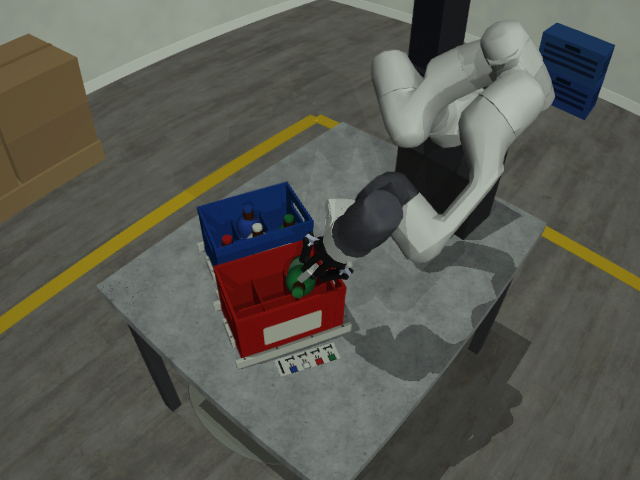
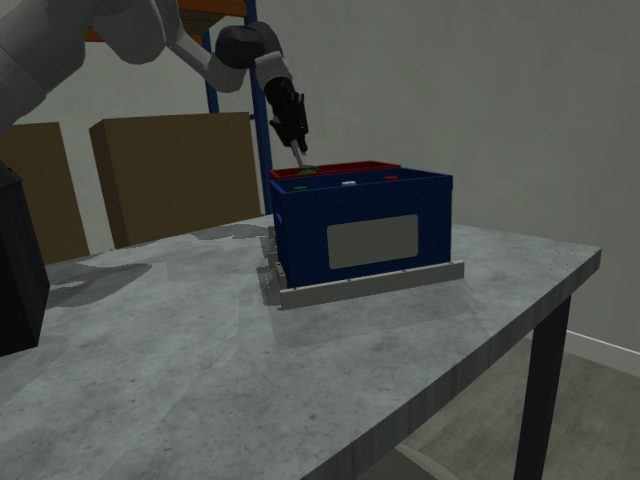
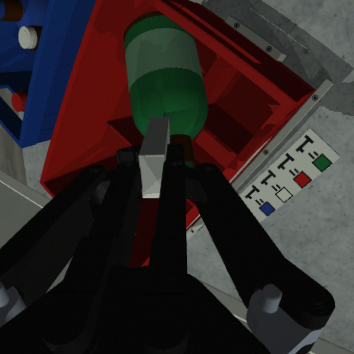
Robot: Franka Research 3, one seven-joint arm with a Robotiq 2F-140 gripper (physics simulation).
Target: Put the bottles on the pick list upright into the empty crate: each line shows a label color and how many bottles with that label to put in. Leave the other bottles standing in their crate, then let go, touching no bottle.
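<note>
The red crate (image 1: 247, 333) (image 3: 75, 131) holds a large green bottle (image 1: 300, 281) (image 2: 308, 171) (image 3: 167, 97), which leans over with its neck tilted down. My gripper (image 1: 309, 271) (image 2: 301, 157) (image 3: 160, 133) is shut and empty, its fingertips right beside the bottle's neck, seeming to touch it. The blue crate (image 1: 263, 248) (image 2: 305, 242) holds a blue bottle (image 1: 248, 225), a white-capped bottle (image 1: 256, 227) (image 3: 28, 37), a red-capped bottle (image 1: 226, 240) (image 3: 19, 101) and a green-capped bottle (image 1: 288, 220) (image 2: 299, 188). The pick list (image 1: 308, 359) (image 3: 292, 171) shows blue, white, red and green, each with a 1.
The crates stand side by side on the grey table (image 1: 289, 423) (image 2: 206, 387), within low pale rails (image 1: 294, 345) (image 2: 372, 286). Dividers split the red crate inside. Cardboard boxes (image 1: 46, 113) (image 2: 180, 175) and blue drawer boxes (image 1: 576, 69) stand beyond the table.
</note>
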